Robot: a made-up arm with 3 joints. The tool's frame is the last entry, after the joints.
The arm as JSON. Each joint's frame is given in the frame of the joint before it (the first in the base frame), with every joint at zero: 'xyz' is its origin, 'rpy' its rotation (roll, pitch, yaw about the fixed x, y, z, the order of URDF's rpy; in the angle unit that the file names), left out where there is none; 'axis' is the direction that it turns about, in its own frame. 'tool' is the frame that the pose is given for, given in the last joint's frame.
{
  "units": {
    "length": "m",
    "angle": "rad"
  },
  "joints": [
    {
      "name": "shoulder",
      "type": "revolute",
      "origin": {
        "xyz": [
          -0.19,
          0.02,
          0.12
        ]
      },
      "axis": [
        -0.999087,
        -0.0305,
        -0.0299
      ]
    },
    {
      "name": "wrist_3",
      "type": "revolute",
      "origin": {
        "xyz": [
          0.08,
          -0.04,
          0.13
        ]
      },
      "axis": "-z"
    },
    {
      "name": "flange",
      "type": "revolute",
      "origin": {
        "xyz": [
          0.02,
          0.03,
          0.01
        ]
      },
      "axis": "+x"
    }
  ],
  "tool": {
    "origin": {
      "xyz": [
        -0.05,
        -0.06,
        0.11
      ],
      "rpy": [
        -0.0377,
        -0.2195,
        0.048
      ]
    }
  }
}
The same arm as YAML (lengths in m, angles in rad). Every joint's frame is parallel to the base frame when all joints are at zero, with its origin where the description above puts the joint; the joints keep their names.
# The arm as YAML. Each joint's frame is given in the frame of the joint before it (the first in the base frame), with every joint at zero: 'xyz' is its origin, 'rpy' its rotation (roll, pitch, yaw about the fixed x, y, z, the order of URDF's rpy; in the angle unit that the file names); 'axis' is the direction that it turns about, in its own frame. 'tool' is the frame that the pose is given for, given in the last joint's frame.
units:
  length: m
  angle: rad
joints:
  - name: shoulder
    type: revolute
    origin:
      xyz: [-0.19, 0.02, 0.12]
      rpy: [0.0, 0.0, 0.0]
    axis: [-0.999087, -0.0305, -0.0299]
  - name: wrist_3
    type: revolute
    origin:
      xyz: [0.08, -0.04, 0.13]
      rpy: [0.0, 0.0, 0.0]
    axis: [0.0, 0.0, -1.0]
  - name: flange
    type: revolute
    origin:
      xyz: [0.02, 0.03, 0.01]
      rpy: [0.0, 0.0, 0.0]
    axis: [1.0, 0.0, 0.0]
tool:
  origin:
    xyz: [-0.05, -0.06, 0.11]
    rpy: [-0.0377, -0.2195, 0.048]

